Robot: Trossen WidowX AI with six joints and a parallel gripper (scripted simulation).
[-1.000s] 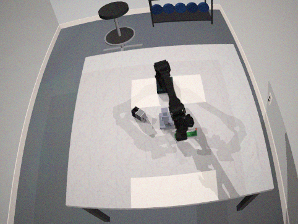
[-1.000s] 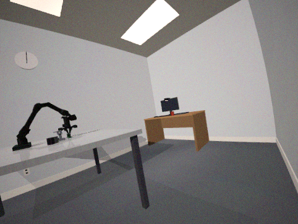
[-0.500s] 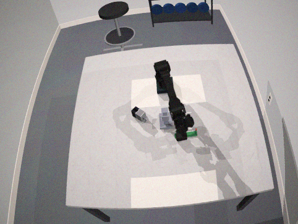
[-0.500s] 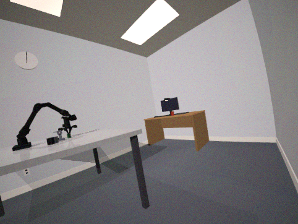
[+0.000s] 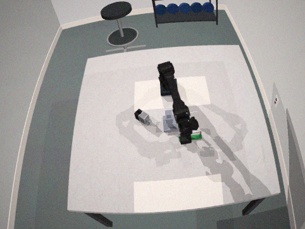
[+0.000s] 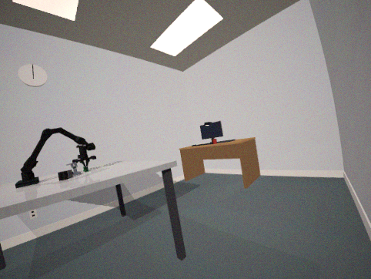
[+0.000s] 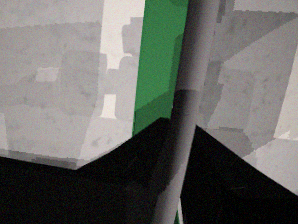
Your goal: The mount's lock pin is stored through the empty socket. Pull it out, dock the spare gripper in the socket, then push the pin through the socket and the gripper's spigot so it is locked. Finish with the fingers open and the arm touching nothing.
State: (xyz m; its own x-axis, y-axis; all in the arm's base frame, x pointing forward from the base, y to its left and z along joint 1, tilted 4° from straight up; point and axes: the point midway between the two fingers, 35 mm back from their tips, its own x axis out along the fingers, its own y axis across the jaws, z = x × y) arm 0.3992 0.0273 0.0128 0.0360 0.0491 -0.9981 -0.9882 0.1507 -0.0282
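My gripper tip is 2 cm to the right of the green cradle. From my gripper tip the other things lie so: spare gripper 20 cm behind, 22 cm to the right; then mount 12 cm behind, 8 cm to the right, 3 cm above.
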